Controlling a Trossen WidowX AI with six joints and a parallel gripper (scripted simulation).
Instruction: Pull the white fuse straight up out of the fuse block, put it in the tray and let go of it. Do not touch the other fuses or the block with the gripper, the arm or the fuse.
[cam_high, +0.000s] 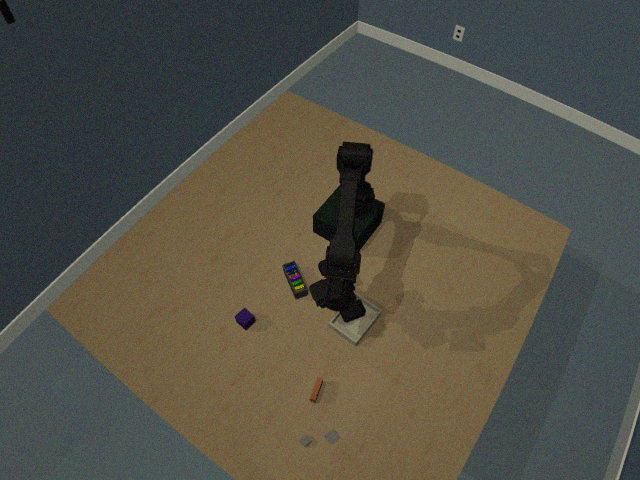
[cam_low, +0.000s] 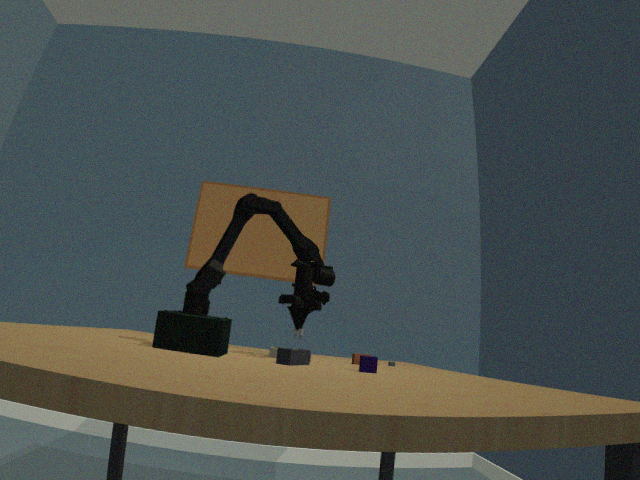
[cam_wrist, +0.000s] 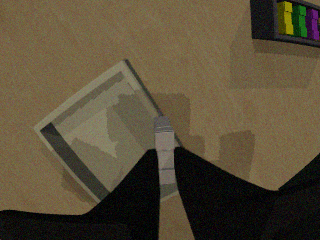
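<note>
Right now my gripper tip is 90 mm above the white tray, 50 mm to the right of it and 10 mm past it. From my gripper tip the other things lie so: white fuse 10 mm below.
</note>
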